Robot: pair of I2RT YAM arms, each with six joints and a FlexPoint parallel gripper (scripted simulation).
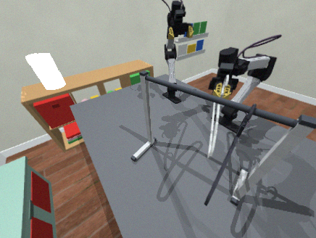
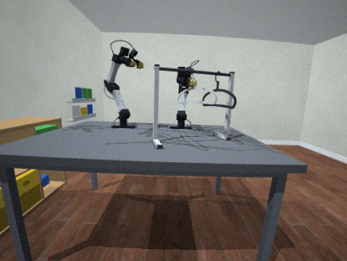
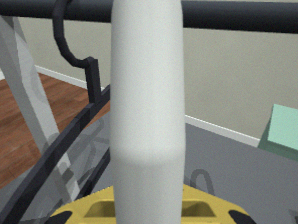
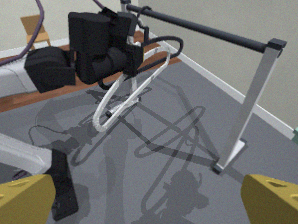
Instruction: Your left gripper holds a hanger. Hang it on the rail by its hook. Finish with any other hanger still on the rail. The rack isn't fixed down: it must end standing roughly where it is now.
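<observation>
The dark hanger lies 120 mm to the left of my left hand, 110 mm ahead of it and 40 mm below it. The rest, counted from my left hand: white hanger 30 mm below.
</observation>
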